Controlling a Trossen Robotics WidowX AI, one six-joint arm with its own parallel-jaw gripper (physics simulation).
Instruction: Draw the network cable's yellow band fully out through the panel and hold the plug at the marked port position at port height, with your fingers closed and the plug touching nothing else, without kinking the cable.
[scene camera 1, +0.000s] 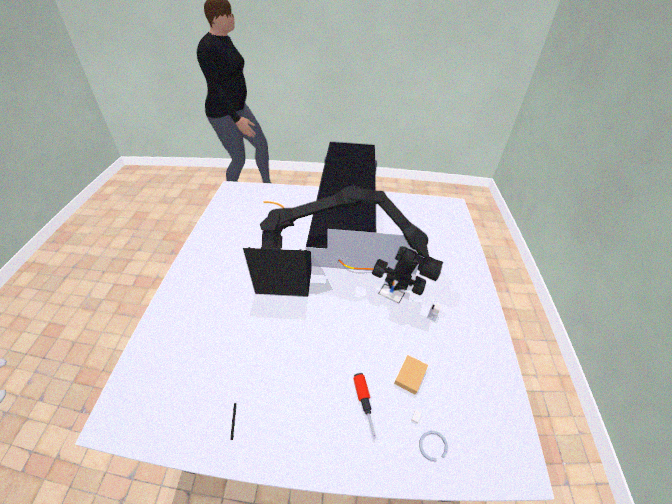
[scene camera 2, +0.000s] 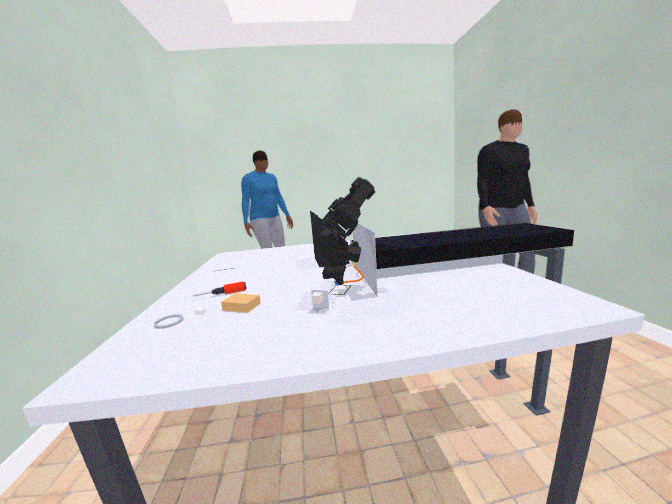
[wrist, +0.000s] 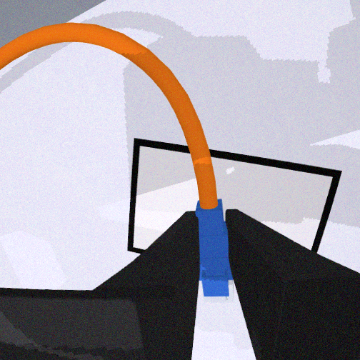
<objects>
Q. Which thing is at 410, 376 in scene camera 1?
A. An orange-tan block.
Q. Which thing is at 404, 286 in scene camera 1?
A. My gripper.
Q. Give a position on a blue plug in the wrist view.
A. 215, 275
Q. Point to a grey panel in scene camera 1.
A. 365, 248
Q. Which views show my gripper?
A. Scene camera 1, scene camera 2 and the wrist view: all of them.
</objects>
